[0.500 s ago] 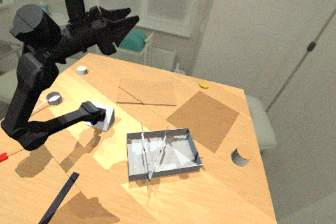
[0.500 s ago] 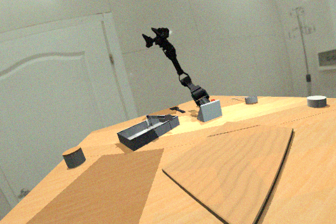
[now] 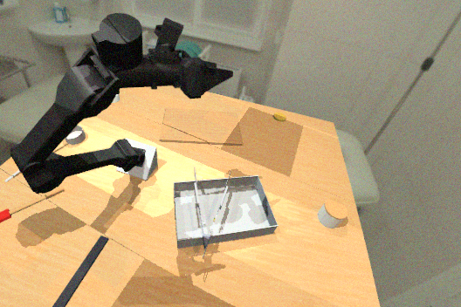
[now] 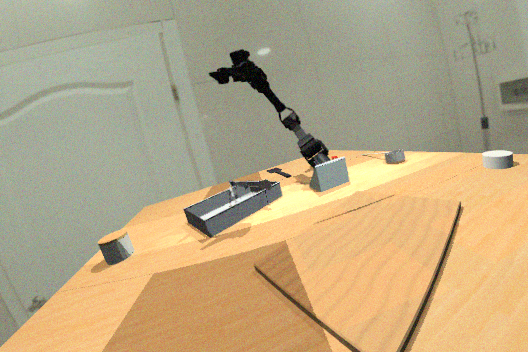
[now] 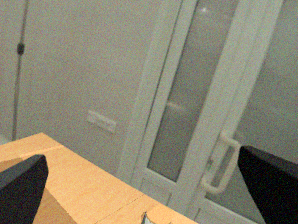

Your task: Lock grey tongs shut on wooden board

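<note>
My gripper tip is now 46 cm above the roasting tin, 6 cm short of it and 1 cm to the left of it. Also, from my gripper tip: wooden board 48 cm below, 40 cm to the left, 12 cm behind; red-handled tool 53 cm behind, 48 cm below, 19 cm to the right; dark flat bar 49 cm below, 38 cm to the right, 25 cm behind.
</note>
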